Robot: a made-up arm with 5 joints.
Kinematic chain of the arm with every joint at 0, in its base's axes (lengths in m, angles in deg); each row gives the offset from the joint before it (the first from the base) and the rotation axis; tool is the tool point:
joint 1: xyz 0 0 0.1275 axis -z
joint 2: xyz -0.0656 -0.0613 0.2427 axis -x
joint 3: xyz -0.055 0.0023 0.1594 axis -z
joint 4: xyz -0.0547 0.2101 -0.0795 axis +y
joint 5: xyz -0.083 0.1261 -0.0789 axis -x
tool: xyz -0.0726 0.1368 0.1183
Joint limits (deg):
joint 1: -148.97..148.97
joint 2: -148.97..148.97
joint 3: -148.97..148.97
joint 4: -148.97..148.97
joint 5: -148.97..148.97
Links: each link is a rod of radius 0.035 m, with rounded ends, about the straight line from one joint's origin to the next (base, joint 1, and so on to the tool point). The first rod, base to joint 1, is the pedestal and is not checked.
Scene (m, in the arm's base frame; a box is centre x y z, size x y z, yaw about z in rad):
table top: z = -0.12
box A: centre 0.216 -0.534 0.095 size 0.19 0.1 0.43 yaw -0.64
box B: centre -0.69 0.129 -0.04 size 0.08 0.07 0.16 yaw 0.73
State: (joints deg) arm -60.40 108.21 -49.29 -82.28 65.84
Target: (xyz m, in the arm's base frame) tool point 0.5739 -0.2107 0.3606
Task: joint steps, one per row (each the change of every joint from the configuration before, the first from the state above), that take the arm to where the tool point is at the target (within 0.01 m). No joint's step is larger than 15 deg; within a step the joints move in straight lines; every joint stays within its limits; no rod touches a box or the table.
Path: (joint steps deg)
1: -7.71 3.59 -13.99 10.03 -7.97
2: -7.71 3.58 -14.00 10.03 -7.97
3: -13.92 7.50 -13.31 11.76 -4.12
4: -13.91 7.49 -13.31 11.76 -4.13
5: -3.35 4.65 12.95 -4.18 12.87
6: -3.36 4.65 12.94 -4.19 12.87
7: -3.36 4.65 12.94 -4.19 12.87
8: -3.36 4.65 12.94 -4.19 12.87

